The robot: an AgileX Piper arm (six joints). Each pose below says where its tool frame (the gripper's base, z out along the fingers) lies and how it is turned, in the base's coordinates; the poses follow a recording.
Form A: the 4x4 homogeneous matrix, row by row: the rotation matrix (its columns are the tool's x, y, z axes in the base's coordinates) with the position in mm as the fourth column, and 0 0 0 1 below. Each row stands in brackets.
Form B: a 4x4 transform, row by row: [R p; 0 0 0 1], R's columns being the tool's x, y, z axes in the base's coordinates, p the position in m. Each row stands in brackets. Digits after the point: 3 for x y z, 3 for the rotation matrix.
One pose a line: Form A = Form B
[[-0.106 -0.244 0.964 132], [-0.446 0.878 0.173 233], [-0.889 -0.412 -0.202 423], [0 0 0 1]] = [[-0.106 -0.244 0.964 0.132], [-0.446 0.878 0.173 0.233], [-0.889 -0.412 -0.202 0.423], [0 0 0 1]]
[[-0.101 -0.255 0.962 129], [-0.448 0.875 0.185 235], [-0.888 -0.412 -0.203 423], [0 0 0 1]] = [[-0.101 -0.255 0.962 0.129], [-0.448 0.875 0.185 0.235], [-0.888 -0.412 -0.203 0.423], [0 0 0 1]]
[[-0.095 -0.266 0.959 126], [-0.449 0.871 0.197 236], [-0.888 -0.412 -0.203 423], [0 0 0 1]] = [[-0.095 -0.266 0.959 0.126], [-0.449 0.871 0.197 0.236], [-0.888 -0.412 -0.203 0.423], [0 0 0 1]]
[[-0.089 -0.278 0.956 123], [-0.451 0.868 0.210 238], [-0.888 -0.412 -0.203 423], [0 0 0 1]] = [[-0.089 -0.278 0.956 0.123], [-0.451 0.868 0.210 0.238], [-0.888 -0.412 -0.203 0.423], [0 0 0 1]]
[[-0.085 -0.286 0.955 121], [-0.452 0.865 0.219 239], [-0.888 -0.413 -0.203 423], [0 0 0 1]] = [[-0.085 -0.286 0.955 0.121], [-0.452 0.865 0.219 0.239], [-0.888 -0.413 -0.203 0.423], [0 0 0 1]]
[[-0.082 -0.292 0.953 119], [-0.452 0.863 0.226 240], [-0.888 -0.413 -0.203 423], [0 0 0 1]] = [[-0.082 -0.292 0.953 0.119], [-0.452 0.863 0.226 0.240], [-0.888 -0.413 -0.203 0.423], [0 0 0 1]]
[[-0.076 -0.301 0.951 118], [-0.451 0.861 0.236 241], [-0.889 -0.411 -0.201 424], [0 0 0 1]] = [[-0.076 -0.301 0.951 0.118], [-0.451 0.861 0.236 0.241], [-0.889 -0.411 -0.201 0.424], [0 0 0 1]]
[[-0.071 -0.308 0.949 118], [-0.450 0.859 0.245 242], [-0.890 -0.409 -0.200 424], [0 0 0 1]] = [[-0.071 -0.308 0.949 0.118], [-0.450 0.859 0.245 0.242], [-0.890 -0.409 -0.200 0.424], [0 0 0 1]]
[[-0.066 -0.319 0.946 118], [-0.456 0.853 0.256 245], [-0.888 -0.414 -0.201 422], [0 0 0 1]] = [[-0.066 -0.319 0.946 0.118], [-0.456 0.853 0.256 0.245], [-0.888 -0.414 -0.201 0.422], [0 0 0 1]]
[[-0.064 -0.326 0.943 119], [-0.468 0.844 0.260 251], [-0.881 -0.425 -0.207 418], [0 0 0 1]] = [[-0.064 -0.326 0.943 0.119], [-0.468 0.844 0.260 0.251], [-0.881 -0.425 -0.207 0.418], [0 0 0 1]]
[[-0.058 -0.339 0.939 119], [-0.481 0.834 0.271 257], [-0.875 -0.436 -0.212 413], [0 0 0 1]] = [[-0.058 -0.339 0.939 0.119], [-0.481 0.834 0.271 0.257], [-0.875 -0.436 -0.212 0.413], [0 0 0 1]]
